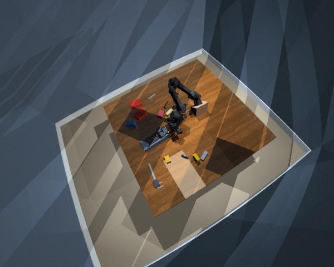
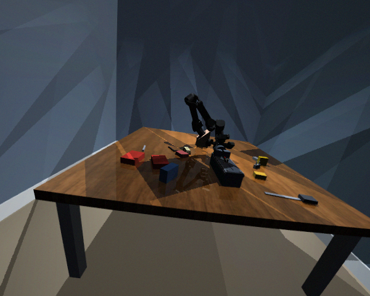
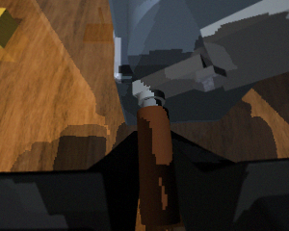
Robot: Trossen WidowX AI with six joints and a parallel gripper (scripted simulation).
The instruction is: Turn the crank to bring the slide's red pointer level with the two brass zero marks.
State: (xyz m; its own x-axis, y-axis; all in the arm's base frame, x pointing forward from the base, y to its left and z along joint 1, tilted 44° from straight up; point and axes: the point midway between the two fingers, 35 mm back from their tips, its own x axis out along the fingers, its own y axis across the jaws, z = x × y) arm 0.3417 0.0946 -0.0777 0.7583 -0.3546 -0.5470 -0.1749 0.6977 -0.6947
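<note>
Now: the red pointer 140 mm ahead of my gripper tip and 30 mm above it. Also, from my gripper tip: pink block 250 mm to the right, 40 mm below, 10 mm behind; ochre block 220 mm to the left, 120 mm ahead, 40 mm below; brown crank handle 20 mm behind, 20 mm above.
</note>
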